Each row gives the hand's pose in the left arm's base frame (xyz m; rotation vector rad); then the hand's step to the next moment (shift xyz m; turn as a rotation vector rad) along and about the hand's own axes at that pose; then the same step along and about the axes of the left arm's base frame.
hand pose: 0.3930 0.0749 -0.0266 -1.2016 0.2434 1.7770
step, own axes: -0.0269 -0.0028 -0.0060 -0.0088 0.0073 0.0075
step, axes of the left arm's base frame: 0.0079 -0.0179 0.0196 -0.0097 -0.0045 0.0085
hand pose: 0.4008 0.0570 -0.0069 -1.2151 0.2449 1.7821
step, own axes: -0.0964 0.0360 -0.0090 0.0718 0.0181 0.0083
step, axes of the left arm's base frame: -0.0151 -0.0809 0.0625 -0.0246 0.0367 -0.0600
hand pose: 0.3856 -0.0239 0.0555 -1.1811 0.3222 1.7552
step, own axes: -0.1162 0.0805 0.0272 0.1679 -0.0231 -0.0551
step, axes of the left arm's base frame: -0.0733 -0.0882 0.0871 0.0385 0.0701 -0.1593
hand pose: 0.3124 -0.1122 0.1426 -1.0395 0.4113 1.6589
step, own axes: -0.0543 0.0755 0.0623 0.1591 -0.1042 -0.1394
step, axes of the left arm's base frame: -0.0929 -0.0152 0.0606 0.1479 0.0335 -0.1805
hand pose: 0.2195 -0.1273 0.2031 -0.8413 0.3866 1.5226
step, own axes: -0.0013 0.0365 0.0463 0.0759 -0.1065 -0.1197
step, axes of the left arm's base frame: -0.0479 0.0253 0.0234 0.1397 -0.0118 -0.1085
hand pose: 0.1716 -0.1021 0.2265 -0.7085 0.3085 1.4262
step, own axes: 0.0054 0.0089 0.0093 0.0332 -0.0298 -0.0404
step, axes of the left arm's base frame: -0.0098 0.0098 0.0016 0.0424 0.0019 -0.0427
